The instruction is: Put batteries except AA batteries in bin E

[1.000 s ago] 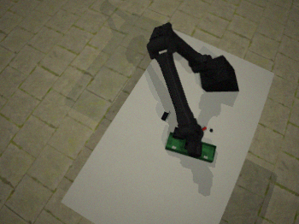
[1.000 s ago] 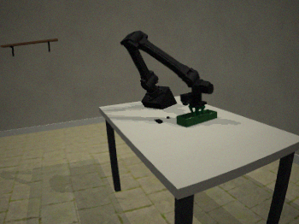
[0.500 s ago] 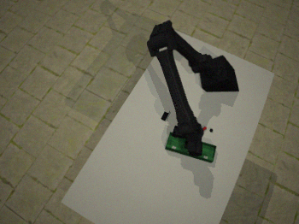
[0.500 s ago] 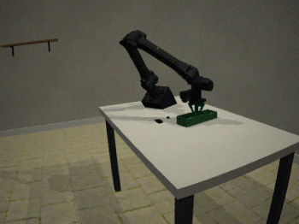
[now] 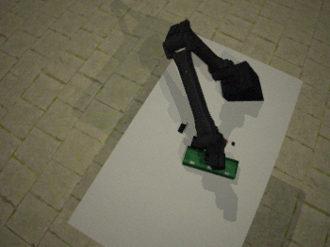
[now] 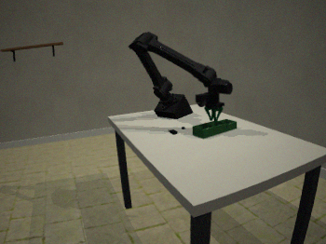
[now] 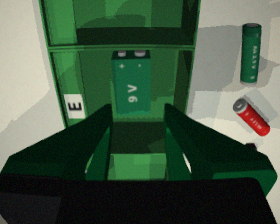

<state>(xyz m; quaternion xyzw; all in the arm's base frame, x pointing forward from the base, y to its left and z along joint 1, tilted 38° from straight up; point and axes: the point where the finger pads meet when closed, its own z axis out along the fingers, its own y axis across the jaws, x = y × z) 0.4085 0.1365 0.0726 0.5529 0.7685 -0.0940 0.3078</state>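
The green bin is 4 cm below my hand, 1 cm to the left of it and 1 cm ahead of it. Round my hand: green cylindrical battery 8 cm behind, 6 cm below, 4 cm to the right; green 9 V battery 5 cm below, 1 cm to the right, 1 cm ahead; red cylindrical battery 12 cm behind, 6 cm below, 2 cm to the left.
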